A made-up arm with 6 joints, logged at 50 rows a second.
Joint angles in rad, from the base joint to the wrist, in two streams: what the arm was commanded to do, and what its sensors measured. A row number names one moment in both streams.
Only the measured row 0 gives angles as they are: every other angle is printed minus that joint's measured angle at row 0.
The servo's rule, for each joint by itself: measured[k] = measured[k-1] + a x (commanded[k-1-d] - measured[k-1]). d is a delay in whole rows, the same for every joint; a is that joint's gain. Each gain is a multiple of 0.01, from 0.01 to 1. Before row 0 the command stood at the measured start. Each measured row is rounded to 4 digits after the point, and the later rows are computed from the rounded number. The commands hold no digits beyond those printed.
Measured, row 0:
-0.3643 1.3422 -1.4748 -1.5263 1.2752 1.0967
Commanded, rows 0 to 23:
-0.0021 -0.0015 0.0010 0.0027 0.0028 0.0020
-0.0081 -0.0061 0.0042 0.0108 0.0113 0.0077
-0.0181 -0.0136 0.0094 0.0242 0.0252 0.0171
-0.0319 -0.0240 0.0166 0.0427 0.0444 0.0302
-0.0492 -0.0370 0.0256 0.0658 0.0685 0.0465
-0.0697 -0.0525 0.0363 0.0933 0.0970 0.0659
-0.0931 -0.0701 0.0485 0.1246 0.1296 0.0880
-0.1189 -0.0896 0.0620 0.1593 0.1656 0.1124
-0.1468 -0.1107 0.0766 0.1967 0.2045 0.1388
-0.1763 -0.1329 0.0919 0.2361 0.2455 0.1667
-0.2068 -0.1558 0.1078 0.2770 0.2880 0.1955
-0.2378 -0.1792 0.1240 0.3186 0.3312 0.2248
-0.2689 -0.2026 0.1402 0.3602 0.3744 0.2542
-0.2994 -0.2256 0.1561 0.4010 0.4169 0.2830
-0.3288 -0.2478 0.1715 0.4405 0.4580 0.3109
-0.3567 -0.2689 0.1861 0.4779 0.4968 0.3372
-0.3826 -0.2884 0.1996 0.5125 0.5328 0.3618
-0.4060 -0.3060 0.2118 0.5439 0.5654 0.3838
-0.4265 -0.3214 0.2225 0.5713 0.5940 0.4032
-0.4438 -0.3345 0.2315 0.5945 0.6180 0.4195
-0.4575 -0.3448 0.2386 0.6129 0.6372 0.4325
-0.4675 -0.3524 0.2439 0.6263 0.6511 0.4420
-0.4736 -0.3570 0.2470 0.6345 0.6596 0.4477
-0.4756 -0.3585 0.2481 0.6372 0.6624 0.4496
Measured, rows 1 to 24:
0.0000 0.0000 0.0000 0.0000 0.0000 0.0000
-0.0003 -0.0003 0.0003 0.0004 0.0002 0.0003
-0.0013 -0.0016 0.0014 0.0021 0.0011 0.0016
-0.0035 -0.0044 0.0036 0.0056 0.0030 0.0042
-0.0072 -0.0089 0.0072 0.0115 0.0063 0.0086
-0.0127 -0.0154 0.0124 0.0202 0.0113 0.0150
-0.0201 -0.0239 0.0191 0.0319 0.0182 0.0237
-0.0296 -0.0345 0.0273 0.0467 0.0271 0.0346
-0.0412 -0.0472 0.0370 0.0647 0.0382 0.0478
-0.0549 -0.0618 0.0481 0.0858 0.0515 0.0633
-0.0707 -0.0782 0.0604 0.1098 0.0670 0.0809
-0.0884 -0.0960 0.0737 0.1366 0.0847 0.1004
-0.1078 -0.1151 0.0878 0.1657 0.1044 0.1215
-0.1287 -0.1352 0.1025 0.1968 0.1260 0.1441
-0.1509 -0.1560 0.1175 0.2295 0.1493 0.1677
-0.1740 -0.1771 0.1326 0.2633 0.1740 0.1920
-0.1978 -0.1982 0.1476 0.2976 0.1998 0.2167
-0.2218 -0.2189 0.1622 0.3320 0.2264 0.2414
-0.2457 -0.2389 0.1761 0.3659 0.2535 0.2656
-0.2692 -0.2579 0.1891 0.3988 0.2807 0.2890
-0.2919 -0.2755 0.2010 0.4301 0.3077 0.3112
-0.3134 -0.2914 0.2115 0.4593 0.3341 0.3318
-0.3334 -0.3054 0.2206 0.4860 0.3595 0.3505
-0.3516 -0.3173 0.2280 0.5098 0.3835 0.3670
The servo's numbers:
d 1
a 0.13 0.23 0.28 0.16 0.08 0.17

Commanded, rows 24 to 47:
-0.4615 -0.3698 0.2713 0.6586 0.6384 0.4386
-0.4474 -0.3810 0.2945 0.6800 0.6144 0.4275
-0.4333 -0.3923 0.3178 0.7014 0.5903 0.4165
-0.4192 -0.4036 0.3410 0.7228 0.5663 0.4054
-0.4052 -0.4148 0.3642 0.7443 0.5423 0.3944
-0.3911 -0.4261 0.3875 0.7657 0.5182 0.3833
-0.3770 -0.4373 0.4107 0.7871 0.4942 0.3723
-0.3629 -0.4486 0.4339 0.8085 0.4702 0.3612
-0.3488 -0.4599 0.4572 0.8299 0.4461 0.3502
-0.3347 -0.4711 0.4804 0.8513 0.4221 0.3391
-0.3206 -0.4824 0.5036 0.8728 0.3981 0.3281
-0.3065 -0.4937 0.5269 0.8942 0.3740 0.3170
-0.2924 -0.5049 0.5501 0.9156 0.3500 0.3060
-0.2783 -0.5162 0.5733 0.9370 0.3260 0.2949
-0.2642 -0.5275 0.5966 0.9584 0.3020 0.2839
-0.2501 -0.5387 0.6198 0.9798 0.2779 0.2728
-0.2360 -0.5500 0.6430 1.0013 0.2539 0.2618
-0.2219 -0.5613 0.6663 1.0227 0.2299 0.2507
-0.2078 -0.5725 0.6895 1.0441 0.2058 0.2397
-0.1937 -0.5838 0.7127 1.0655 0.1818 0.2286
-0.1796 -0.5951 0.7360 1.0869 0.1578 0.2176
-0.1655 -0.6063 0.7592 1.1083 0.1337 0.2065
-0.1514 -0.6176 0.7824 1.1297 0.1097 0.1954
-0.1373 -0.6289 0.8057 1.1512 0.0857 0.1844
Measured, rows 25 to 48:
-0.3677 -0.3268 0.2336 0.5302 0.4058 0.3810
-0.3799 -0.3367 0.2442 0.5507 0.4244 0.3908
-0.3887 -0.3469 0.2583 0.5714 0.4396 0.3970
-0.3945 -0.3573 0.2750 0.5922 0.4517 0.4003
-0.3977 -0.3679 0.2935 0.6131 0.4609 0.4012
-0.3987 -0.3787 0.3133 0.6341 0.4674 0.4000
-0.3977 -0.3896 0.3341 0.6552 0.4715 0.3972
-0.3950 -0.4006 0.3555 0.6763 0.4733 0.3930
-0.3908 -0.4116 0.3775 0.6975 0.4731 0.3876
-0.3853 -0.4227 0.3998 0.7187 0.4709 0.3812
-0.3787 -0.4338 0.4224 0.7399 0.4670 0.3740
-0.3711 -0.4450 0.4451 0.7612 0.4615 0.3662
-0.3627 -0.4562 0.4680 0.7825 0.4545 0.3578
-0.3536 -0.4674 0.4910 0.8038 0.4461 0.3490
-0.3438 -0.4786 0.5140 0.8251 0.4365 0.3398
-0.3335 -0.4898 0.5371 0.8464 0.4257 0.3303
-0.3227 -0.5010 0.5603 0.8677 0.4139 0.3205
-0.3114 -0.5123 0.5835 0.8891 0.4011 0.3105
-0.2998 -0.5236 0.6067 0.9105 0.3874 0.3003
-0.2878 -0.5348 0.6299 0.9319 0.3729 0.2900
-0.2756 -0.5461 0.6531 0.9533 0.3576 0.2796
-0.2631 -0.5574 0.6763 0.9747 0.3416 0.2691
-0.2504 -0.5686 0.6995 0.9961 0.3250 0.2585
-0.2375 -0.5799 0.7227 1.0175 0.3078 0.2478

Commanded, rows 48 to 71:
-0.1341 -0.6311 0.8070 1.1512 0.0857 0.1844
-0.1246 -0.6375 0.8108 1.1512 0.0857 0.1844
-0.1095 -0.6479 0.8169 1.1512 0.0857 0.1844
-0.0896 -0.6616 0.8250 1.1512 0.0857 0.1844
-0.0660 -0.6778 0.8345 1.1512 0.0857 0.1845
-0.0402 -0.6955 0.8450 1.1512 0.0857 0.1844
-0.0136 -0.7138 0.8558 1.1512 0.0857 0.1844
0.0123 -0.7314 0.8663 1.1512 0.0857 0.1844
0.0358 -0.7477 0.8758 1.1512 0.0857 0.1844
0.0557 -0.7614 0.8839 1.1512 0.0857 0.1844
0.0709 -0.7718 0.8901 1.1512 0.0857 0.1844
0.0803 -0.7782 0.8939 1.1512 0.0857 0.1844
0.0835 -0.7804 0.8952 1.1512 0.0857 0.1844
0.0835 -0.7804 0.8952 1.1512 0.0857 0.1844
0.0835 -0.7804 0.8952 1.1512 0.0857 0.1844
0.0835 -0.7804 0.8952 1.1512 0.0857 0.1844
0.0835 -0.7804 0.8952 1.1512 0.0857 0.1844
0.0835 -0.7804 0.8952 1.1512 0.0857 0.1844
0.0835 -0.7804 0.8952 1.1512 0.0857 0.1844
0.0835 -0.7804 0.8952 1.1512 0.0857 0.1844
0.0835 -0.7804 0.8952 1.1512 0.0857 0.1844
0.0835 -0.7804 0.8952 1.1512 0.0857 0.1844
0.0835 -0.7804 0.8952 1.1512 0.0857 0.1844
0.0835 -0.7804 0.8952 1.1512 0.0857 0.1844
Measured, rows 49 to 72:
-0.2245 -0.5912 0.7459 1.0389 0.2900 0.2370
-0.2127 -0.6004 0.7630 1.0569 0.2737 0.2281
-0.2012 -0.6089 0.7764 1.0720 0.2587 0.2207
-0.1893 -0.6179 0.7877 1.0847 0.2449 0.2145
-0.1763 -0.6280 0.7981 1.0953 0.2322 0.2094
-0.1620 -0.6395 0.8083 1.1042 0.2205 0.2052
-0.1462 -0.6524 0.8186 1.1117 0.2097 0.2017
-0.1290 -0.6665 0.8290 1.1180 0.1998 0.1988
-0.1106 -0.6814 0.8394 1.1233 0.1907 0.1964
-0.0916 -0.6966 0.8496 1.1278 0.1823 0.1944
-0.0725 -0.7115 0.8592 1.1315 0.1746 0.1927
-0.0539 -0.7254 0.8679 1.1347 0.1675 0.1913
-0.0365 -0.7375 0.8752 1.1373 0.1610 0.1901
-0.0209 -0.7474 0.8808 1.1395 0.1550 0.1891
-0.0073 -0.7550 0.8848 1.1414 0.1495 0.1883
0.0045 -0.7608 0.8877 1.1430 0.1444 0.1876
0.0148 -0.7653 0.8898 1.1443 0.1397 0.1871
0.0237 -0.7688 0.8913 1.1454 0.1354 0.1866
0.0315 -0.7715 0.8924 1.1463 0.1314 0.1862
0.0383 -0.7735 0.8932 1.1471 0.1277 0.1859
0.0442 -0.7751 0.8938 1.1478 0.1243 0.1856
0.0493 -0.7763 0.8942 1.1483 0.1212 0.1854
0.0537 -0.7772 0.8945 1.1488 0.1184 0.1852
0.0576 -0.7779 0.8947 1.1492 0.1158 0.1851

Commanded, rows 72 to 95:
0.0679 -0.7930 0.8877 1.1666 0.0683 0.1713
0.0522 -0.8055 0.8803 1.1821 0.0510 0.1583
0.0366 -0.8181 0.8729 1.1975 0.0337 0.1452
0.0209 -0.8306 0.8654 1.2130 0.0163 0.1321
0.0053 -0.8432 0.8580 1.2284 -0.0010 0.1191
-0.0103 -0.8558 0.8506 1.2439 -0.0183 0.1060
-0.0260 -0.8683 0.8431 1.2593 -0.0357 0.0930
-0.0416 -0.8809 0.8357 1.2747 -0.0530 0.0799
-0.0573 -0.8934 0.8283 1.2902 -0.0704 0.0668
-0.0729 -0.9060 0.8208 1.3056 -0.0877 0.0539
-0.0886 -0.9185 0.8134 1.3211 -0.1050 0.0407
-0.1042 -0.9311 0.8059 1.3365 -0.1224 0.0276
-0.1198 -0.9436 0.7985 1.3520 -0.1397 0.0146
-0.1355 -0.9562 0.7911 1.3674 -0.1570 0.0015
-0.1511 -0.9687 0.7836 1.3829 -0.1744 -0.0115
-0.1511 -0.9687 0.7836 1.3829 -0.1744 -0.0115
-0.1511 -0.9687 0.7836 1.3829 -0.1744 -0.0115
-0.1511 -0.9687 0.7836 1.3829 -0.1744 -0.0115
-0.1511 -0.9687 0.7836 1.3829 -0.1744 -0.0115
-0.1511 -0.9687 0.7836 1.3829 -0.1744 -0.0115
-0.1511 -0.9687 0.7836 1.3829 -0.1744 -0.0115
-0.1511 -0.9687 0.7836 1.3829 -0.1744 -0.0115
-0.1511 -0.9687 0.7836 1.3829 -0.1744 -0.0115
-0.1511 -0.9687 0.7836 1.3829 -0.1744 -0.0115
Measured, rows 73 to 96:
0.0610 -0.7785 0.8948 1.1495 0.1134 0.1850
0.0619 -0.7818 0.8928 1.1522 0.1098 0.1827
0.0606 -0.7873 0.8893 1.1570 0.1051 0.1786
0.0575 -0.7944 0.8847 1.1635 0.0994 0.1729
0.0527 -0.8027 0.8793 1.1714 0.0928 0.1660
0.0465 -0.8120 0.8733 1.1805 0.0853 0.1580
0.0391 -0.8221 0.8669 1.1906 0.0770 0.1492
0.0306 -0.8327 0.8602 1.2016 0.0680 0.1396
0.0212 -0.8438 0.8533 1.2133 0.0583 0.1295
0.0110 -0.8552 0.8463 1.2256 0.0480 0.1188
0.0001 -0.8669 0.8392 1.2384 0.0371 0.1078
-0.0114 -0.8788 0.8320 1.2516 0.0257 0.0964
-0.0235 -0.8908 0.8247 1.2652 0.0139 0.0847
-0.0360 -0.9029 0.8174 1.2791 0.0016 0.0728
-0.0489 -0.9152 0.8100 1.2932 -0.0111 0.0607
-0.0622 -0.9275 0.8026 1.3076 -0.0242 0.0484
-0.0738 -0.9370 0.7973 1.3196 -0.0362 0.0382
-0.0838 -0.9443 0.7935 1.3297 -0.0473 0.0298
-0.0925 -0.9499 0.7907 1.3382 -0.0575 0.0228
-0.1001 -0.9542 0.7887 1.3454 -0.0669 0.0170
-0.1067 -0.9575 0.7873 1.3514 -0.0755 0.0122
-0.1125 -0.9601 0.7863 1.3564 -0.0834 0.0082
-0.1175 -0.9621 0.7855 1.3606 -0.0907 0.0049
-0.1219 -0.9636 0.7850 1.3642 -0.0974 0.0021

